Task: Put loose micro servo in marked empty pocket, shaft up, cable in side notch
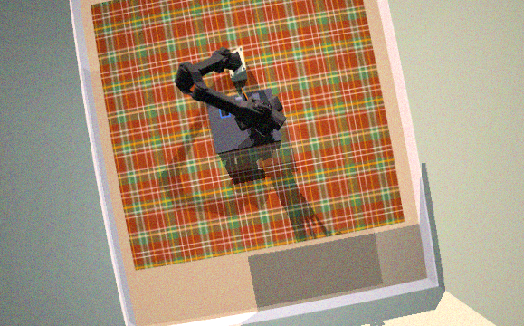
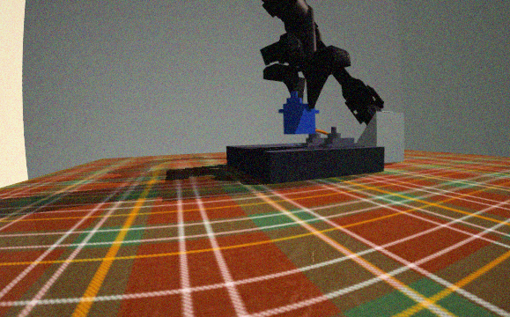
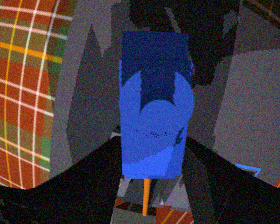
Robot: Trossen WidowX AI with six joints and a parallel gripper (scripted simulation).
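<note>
The dark grey robot deck is 10 cm below my gripper tip, 7 cm to the right of it and 2 cm ahead of it.
</note>
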